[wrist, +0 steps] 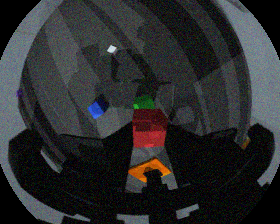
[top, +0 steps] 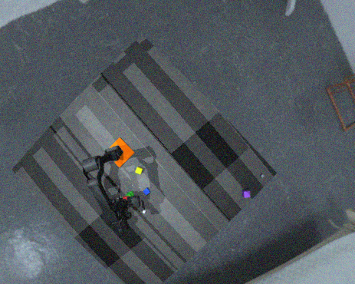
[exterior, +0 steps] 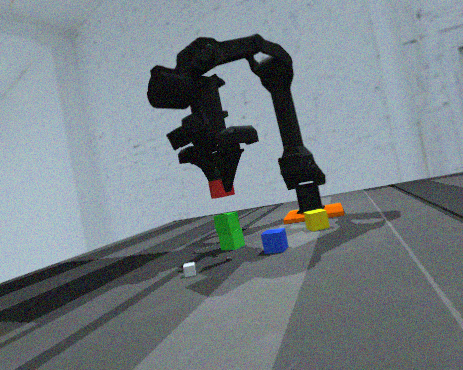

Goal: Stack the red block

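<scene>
My gripper tip is now 5 cm short of the blue block, 10 cm to the right of it and 9 cm above it. Round my gripper tip: red block 1 cm above; then small white cube 14 cm ahead, 10 cm below; then yellow block 8 cm behind, 14 cm to the left, 9 cm below.
</scene>
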